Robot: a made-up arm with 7 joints.
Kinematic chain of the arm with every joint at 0, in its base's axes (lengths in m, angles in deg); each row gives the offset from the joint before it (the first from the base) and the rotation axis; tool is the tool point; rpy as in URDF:
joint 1: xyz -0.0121 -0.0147 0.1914 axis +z
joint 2: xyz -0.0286 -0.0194 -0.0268 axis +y
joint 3: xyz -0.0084 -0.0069 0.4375 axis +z
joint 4: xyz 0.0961 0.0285 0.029 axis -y
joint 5: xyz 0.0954 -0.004 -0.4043 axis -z
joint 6: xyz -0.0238 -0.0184 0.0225 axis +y
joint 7: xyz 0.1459 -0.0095 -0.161 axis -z
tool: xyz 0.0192 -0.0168 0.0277 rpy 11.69 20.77 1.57
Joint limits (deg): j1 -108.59..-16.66 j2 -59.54..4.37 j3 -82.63..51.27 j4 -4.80..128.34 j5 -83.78..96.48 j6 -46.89..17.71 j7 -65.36..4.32
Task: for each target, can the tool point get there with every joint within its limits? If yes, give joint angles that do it. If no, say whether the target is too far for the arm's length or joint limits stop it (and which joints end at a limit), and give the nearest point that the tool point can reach.
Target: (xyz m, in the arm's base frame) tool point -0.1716 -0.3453 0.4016
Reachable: yes | joints -50.46 -33.37 -55.77 5.42 -20.66 -33.75 -43.99
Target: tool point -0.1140 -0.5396 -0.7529
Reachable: no: joint limits stop it (at a limit: joint 2, joint 6) | nearest point -0.0672 -0.2983 0.0554 | short by 0.845 m
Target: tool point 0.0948 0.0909 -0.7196
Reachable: no: joint limits stop it (at a limit: joint 1, joint 2, joint 4, joint 6) | nearest point 0.1608 0.0790 0.0424 | short by 0.765 m
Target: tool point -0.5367 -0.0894 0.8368
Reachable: yes | joints -68.75 -8.33 -68.45 103.76 77.04 -32.00 -59.93
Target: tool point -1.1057 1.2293 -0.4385
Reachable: no: too far | nearest point -0.5488 0.5959 0.3605 | short by 1.162 m
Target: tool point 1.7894 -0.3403 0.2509
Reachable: no: too far | nearest point 0.6483 -0.1508 0.4984 | short by 1.183 m
